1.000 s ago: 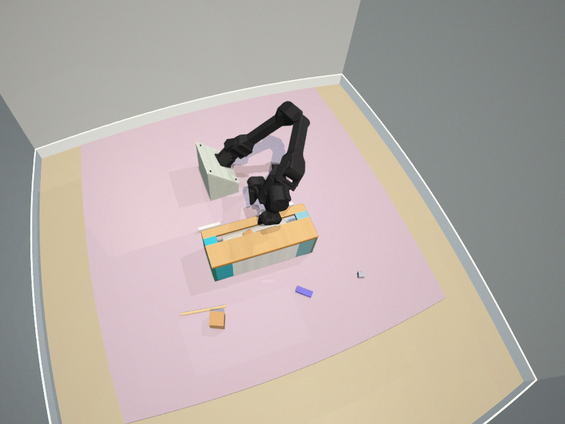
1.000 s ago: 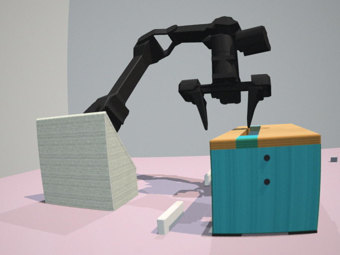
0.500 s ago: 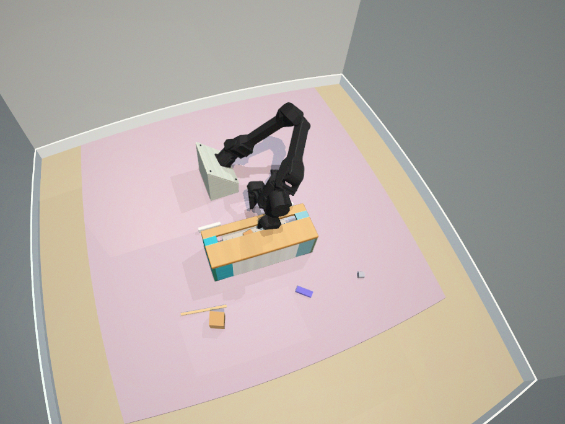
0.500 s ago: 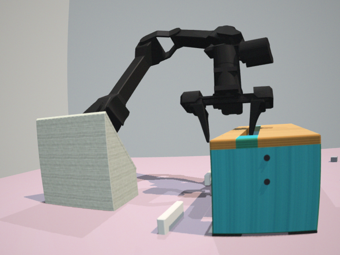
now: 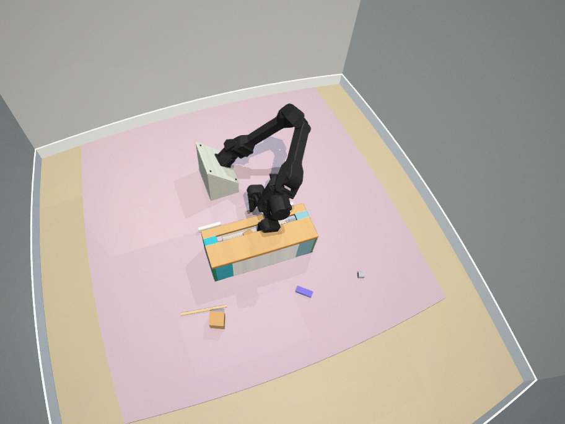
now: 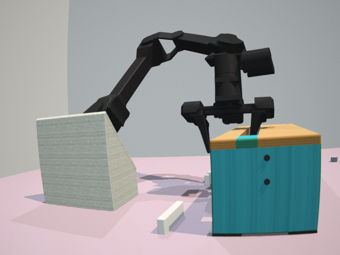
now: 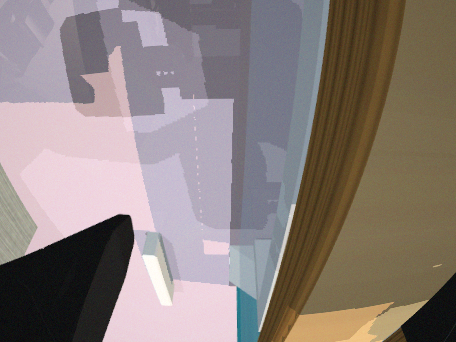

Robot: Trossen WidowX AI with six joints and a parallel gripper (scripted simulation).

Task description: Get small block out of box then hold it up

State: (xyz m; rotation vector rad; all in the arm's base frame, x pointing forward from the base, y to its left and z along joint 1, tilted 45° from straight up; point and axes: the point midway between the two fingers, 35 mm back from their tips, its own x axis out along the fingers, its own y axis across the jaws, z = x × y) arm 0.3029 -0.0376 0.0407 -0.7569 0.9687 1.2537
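Now: gripper tip 3 cm short of the box, 2 cm to the left of it and 3 cm above it. Also, from my gripper tip: thin stick (19 cm ahead, 31 cm to the right, 9 cm below); then small block (4 cm ahead, 5 cm to the right).
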